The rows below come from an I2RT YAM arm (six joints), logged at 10 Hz.
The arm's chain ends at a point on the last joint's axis. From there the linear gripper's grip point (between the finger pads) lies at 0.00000 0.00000 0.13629 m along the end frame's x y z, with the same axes.
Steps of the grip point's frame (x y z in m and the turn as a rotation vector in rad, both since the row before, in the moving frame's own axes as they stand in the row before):
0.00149, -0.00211, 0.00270, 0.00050, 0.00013, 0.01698
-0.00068, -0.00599, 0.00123, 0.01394, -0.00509, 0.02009
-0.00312, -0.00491, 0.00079, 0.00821, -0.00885, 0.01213
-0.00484, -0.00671, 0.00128, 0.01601, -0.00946, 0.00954
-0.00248, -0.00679, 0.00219, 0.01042, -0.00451, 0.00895
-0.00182, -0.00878, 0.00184, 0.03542, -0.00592, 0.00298
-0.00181, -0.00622, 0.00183, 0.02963, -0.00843, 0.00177
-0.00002, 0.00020, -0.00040, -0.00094, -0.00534, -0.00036
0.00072, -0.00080, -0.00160, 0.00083, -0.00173, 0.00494
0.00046, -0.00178, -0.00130, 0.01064, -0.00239, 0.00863
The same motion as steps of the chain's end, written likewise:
0.00147, -0.00204, 0.00270, 0.00050, 0.00013, 0.01698
-0.00001, -0.00408, 0.00125, 0.01394, -0.00509, 0.02009
-0.00192, -0.00378, 0.00080, 0.00821, -0.00885, 0.01213
-0.00356, -0.00452, 0.00130, 0.01601, -0.00946, 0.00954
-0.00187, -0.00537, 0.00220, 0.01042, -0.00451, 0.00895
-0.00102, -0.00395, 0.00193, 0.03542, -0.00592, 0.00298
-0.00066, -0.00218, 0.00189, 0.02963, -0.00843, 0.00177
0.00071, 0.00007, -0.00040, -0.00094, -0.00534, -0.00036
0.00096, -0.00069, -0.00160, 0.00083, -0.00173, 0.00494
0.00078, -0.00033, -0.00129, 0.01064, -0.00239, 0.00863

